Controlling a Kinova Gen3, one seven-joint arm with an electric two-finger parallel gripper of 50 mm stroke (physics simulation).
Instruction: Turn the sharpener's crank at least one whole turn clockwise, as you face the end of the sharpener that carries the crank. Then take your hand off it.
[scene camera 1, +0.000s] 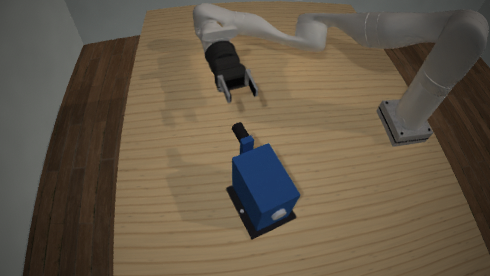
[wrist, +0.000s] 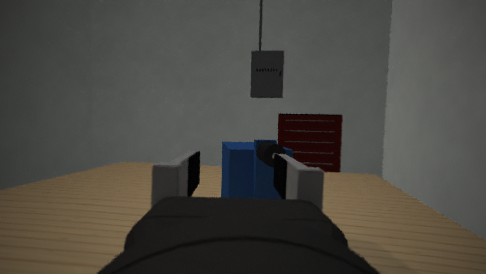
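Where they show: gripper, fingertip midpoint: (scene camera 1: 243, 96) (wrist: 237, 168); arm's base, link origin: (scene camera 1: 408, 117).
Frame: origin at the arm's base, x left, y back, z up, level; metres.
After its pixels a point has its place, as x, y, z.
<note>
The blue sharpener (scene camera 1: 265, 177) {0.073, -0.466, 0.081} (wrist: 238, 170) {0.010, -0.447, 0.057} stands on a dark base plate (scene camera 1: 253, 234) {0.137, -0.501, -0.039} on the table. Its blue crank arm (scene camera 1: 246, 145) is at the end facing my gripper and points up, with a black handle (scene camera 1: 240, 131) {-0.023, -0.480, 0.092} (wrist: 269, 152) {-0.044, -0.475, 0.084} sticking out from its top toward my gripper. My gripper (scene camera 1: 243, 95) {-0.114, -0.446, 0.080} (wrist: 237, 168) {-0.114, -0.446, 0.080} is open and empty, a short way in front of the handle and apart from it. In the wrist view the handle shows right of the middle between the fingers, partly hidden by the right finger.
The wooden table (scene camera 1: 165, 240) {0.100, -0.679, -0.047} (wrist: 50, 215) {0.151, -0.143, -0.047} carries the robot's base (scene camera 1: 413, 136) {0.057, -0.023, -0.005} at the right in the scene view. In the wrist view a red cabinet (wrist: 312, 142) stands behind the sharpener and a grey box (wrist: 267, 82) hangs on the wall.
</note>
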